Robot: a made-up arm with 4 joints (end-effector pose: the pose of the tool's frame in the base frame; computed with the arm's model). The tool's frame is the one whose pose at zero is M.
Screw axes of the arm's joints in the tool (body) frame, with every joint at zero. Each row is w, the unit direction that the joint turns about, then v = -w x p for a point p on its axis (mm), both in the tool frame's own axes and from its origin. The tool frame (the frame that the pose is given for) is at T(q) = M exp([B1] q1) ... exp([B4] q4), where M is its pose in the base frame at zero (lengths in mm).
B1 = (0, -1, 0, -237, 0, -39)
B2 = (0, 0, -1, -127, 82, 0)
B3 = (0, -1, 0, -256, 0, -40)
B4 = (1, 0, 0, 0, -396, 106)
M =
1 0 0 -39
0 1 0 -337
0 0 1 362
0 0 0 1
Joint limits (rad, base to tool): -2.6..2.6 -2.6..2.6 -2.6..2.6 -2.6..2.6
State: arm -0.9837 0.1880 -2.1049 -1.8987
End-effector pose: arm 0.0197 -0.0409 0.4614 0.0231 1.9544 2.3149
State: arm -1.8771 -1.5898 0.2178 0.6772
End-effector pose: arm 0.0586 -0.3342 -0.3592 2.0252 1.6575 0.4511
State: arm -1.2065 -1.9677 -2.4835 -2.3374
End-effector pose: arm 0.4332 -0.4883 0.0946 0.1350 0.9769 -1.8072
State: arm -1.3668 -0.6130 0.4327 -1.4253
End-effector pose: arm -0.2132 -0.0674 0.1391 -0.8108 0.4338 0.9070
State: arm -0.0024 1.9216 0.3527 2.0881
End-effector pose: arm -0.5505 0.0020 -0.1352 1.0452 -1.8836 -0.8045
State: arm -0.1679 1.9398 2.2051 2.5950
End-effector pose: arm -0.5258 -0.3199 0.4165 0.1688 -0.9119 0.8103
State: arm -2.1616 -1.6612 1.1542 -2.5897
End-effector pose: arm -0.2917 0.2277 0.1769 -0.7699 0.3149 0.6188
